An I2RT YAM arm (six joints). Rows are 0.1 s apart.
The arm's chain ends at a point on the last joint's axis. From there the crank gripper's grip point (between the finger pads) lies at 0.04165 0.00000 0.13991 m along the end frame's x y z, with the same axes.
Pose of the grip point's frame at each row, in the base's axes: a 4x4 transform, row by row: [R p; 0 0 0 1], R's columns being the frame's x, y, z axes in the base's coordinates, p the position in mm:
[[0.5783 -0.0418 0.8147 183.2], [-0.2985 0.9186 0.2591 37.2], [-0.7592 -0.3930 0.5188 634.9], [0 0 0 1]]
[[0.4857 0.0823 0.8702 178.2], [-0.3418 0.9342 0.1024 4.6], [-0.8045 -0.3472 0.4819 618.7], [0 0 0 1]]
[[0.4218 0.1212 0.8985 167.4], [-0.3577 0.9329 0.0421 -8.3], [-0.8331 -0.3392 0.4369 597.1], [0 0 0 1]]
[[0.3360 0.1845 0.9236 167.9], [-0.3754 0.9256 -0.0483 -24.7], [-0.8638 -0.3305 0.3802 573.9], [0 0 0 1]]
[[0.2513 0.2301 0.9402 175.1], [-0.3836 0.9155 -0.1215 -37.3], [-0.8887 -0.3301 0.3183 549.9], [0 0 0 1]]
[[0.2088 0.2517 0.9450 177.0], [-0.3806 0.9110 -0.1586 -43.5], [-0.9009 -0.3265 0.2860 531.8], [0 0 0 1]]
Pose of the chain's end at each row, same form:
[[0.5783 -0.0418 0.8147 45.1], [-0.2985 0.9186 0.2591 13.4], [-0.7592 -0.3930 0.5188 593.9], [0 0 0 1]]
[[0.4857 0.0823 0.8702 36.2], [-0.3418 0.9342 0.1024 4.5], [-0.8045 -0.3472 0.4819 584.8], [0 0 0 1]]
[[0.4218 0.1212 0.8985 24.1], [-0.3577 0.9329 0.0421 0.7], [-0.8331 -0.3392 0.4369 570.7], [0 0 0 1]]
[[0.3360 0.1845 0.9236 24.7], [-0.3754 0.9256 -0.0483 -2.3], [-0.8638 -0.3305 0.3802 556.7], [0 0 0 1]]
[[0.2513 0.2301 0.9402 33.1], [-0.3836 0.9155 -0.1215 -4.3], [-0.8887 -0.3301 0.3183 542.4], [0 0 0 1]]
[[0.2088 0.2517 0.9450 36.1], [-0.3806 0.9110 -0.1586 -5.5], [-0.9009 -0.3265 0.2860 529.3], [0 0 0 1]]

